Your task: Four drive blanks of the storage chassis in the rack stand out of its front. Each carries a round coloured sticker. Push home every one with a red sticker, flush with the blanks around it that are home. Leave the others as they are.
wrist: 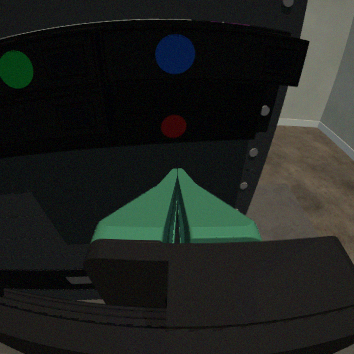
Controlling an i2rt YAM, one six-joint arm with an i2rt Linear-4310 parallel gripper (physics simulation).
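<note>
The storage chassis [107,107] is a very dark block across the upper part of the wrist view. A blue sticker [175,54] is on a blank in its upper row at the right, and that blank's front looks nearer than the row below. A red sticker [173,126] is on the blank right below it, looking smaller and set further back. A green sticker [16,69] is on an upper-row blank at the left edge. A fourth sticker does not show. My gripper [176,176] is shut and empty, its green tips below the red sticker and apart from it.
The rack post [247,170] with round screws runs down the right side of the chassis. A dark panel [125,180] lies below the chassis, behind my fingers. Another dark unit [30,250] stands at the lower left. Brown floor [305,170] and pale walls [320,65] show at the right.
</note>
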